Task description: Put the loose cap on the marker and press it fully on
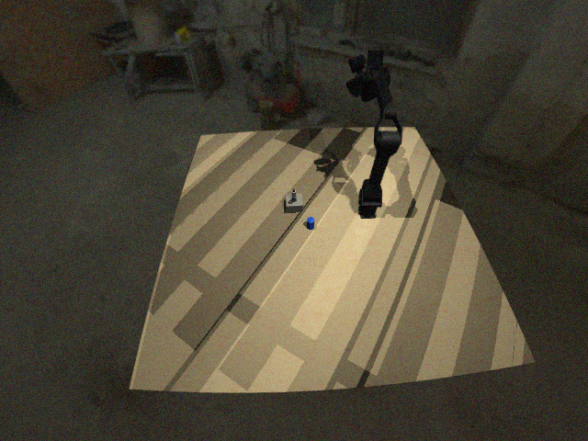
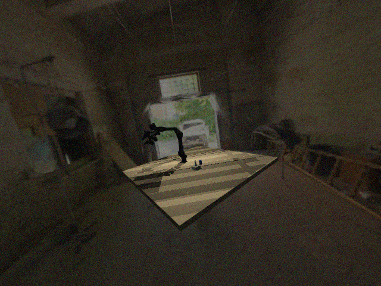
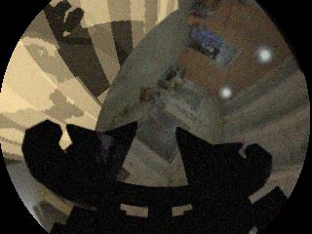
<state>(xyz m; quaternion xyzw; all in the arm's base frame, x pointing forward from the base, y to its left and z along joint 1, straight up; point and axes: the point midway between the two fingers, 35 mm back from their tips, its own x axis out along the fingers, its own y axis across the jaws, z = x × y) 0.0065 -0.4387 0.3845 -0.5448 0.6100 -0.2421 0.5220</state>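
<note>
My gripper tip is now 530 mm to the right of the blue cap, 350 mm above it and 240 mm short of it. From my gripper tip the other things lie so: pale holder block: 410 mm to the left, 360 mm below, 300 mm ahead.
</note>
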